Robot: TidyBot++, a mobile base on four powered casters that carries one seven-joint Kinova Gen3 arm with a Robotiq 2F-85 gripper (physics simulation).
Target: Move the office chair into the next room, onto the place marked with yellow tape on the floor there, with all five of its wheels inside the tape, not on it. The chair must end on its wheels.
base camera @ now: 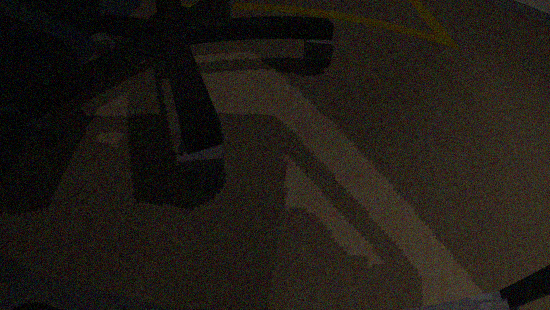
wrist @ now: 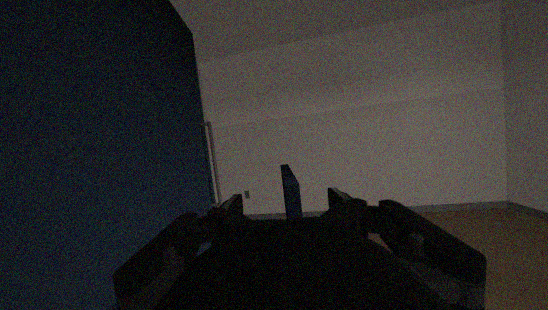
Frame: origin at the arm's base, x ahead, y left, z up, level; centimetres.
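Seen in the pictures: gripper, fingertip midpoint: [wrist: 284, 200].
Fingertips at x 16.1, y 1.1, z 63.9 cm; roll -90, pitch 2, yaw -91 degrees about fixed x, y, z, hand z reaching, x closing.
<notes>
A point is followed by its place in that frame.
The office chair's dark star base [base camera: 195, 100] {x 40.3, y 9.4, z -29.0 cm} stands upright at the upper left of the base camera view. One leg points toward me, another to the right; the wheels at both ends are on the near side of the yellow tape [base camera: 370, 24] {x 98.7, y -29.6, z -39.6 cm}. A tape corner shows at the upper right. A leg at the top overlaps the tape line; the other wheels are hidden or too dark to tell. My gripper [wrist: 284, 200] {x 16.1, y 1.1, z 63.9 cm} is open. A narrow dark blue upright piece [wrist: 293, 195] {x 43.3, y -1.3, z 55.2 cm}, possibly part of the chair, shows between its fingertips; contact and distance cannot be told.
A large dark blue panel [wrist: 100, 125] {x 44.4, y 51.5, z 81.0 cm} fills the left of the wrist view, with a pale upright bar [wrist: 213, 165] {x 113.1, y 49.8, z 60.0 cm} at its edge. A pale wall [wrist: 360, 150] {x 213.7, y -105.9, z 49.2 cm} stands beyond, meeting brown floor [wrist: 510, 250] {x 127.5, y -179.8, z -39.7 cm} at the right. A dark base part [base camera: 527, 287] shows at lower right.
</notes>
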